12 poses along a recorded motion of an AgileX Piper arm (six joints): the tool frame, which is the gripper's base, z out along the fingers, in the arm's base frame.
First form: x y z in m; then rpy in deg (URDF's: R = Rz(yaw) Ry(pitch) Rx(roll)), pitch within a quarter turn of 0, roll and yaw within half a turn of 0.
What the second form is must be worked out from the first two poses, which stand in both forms.
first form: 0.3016 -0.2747 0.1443 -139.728 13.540 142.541
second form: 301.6 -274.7 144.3 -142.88 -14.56 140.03
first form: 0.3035 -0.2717 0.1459 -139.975 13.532 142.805
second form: 303.5 -271.7 145.9 -143.04 -14.24 140.19
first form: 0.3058 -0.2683 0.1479 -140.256 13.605 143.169
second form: 305.8 -268.3 147.9 -143.23 -13.80 140.31
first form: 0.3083 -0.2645 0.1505 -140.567 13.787 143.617
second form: 308.3 -264.5 150.5 -143.43 -13.21 140.40
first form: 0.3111 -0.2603 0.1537 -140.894 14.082 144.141
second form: 311.1 -260.3 153.7 -143.63 -12.50 140.44
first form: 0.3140 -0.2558 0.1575 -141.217 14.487 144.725
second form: 314.0 -255.8 157.5 -143.82 -11.68 140.42
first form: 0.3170 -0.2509 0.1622 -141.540 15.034 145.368
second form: 317.0 -250.9 162.2 -143.98 -10.74 140.33
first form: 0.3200 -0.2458 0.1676 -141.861 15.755 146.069
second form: 320.0 -245.8 167.6 -144.09 -9.64 140.16
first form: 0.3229 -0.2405 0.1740 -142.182 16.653 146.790
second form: 322.9 -240.5 174.0 -144.13 -8.42 139.91
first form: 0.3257 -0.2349 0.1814 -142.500 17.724 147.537
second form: 325.7 -234.9 181.4 -144.08 -7.06 139.59
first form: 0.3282 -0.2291 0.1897 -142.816 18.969 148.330
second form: 328.2 -229.1 189.7 -143.97 -5.56 139.20
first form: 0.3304 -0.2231 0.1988 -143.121 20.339 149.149
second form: 330.4 -223.1 198.8 -143.79 -3.96 138.75
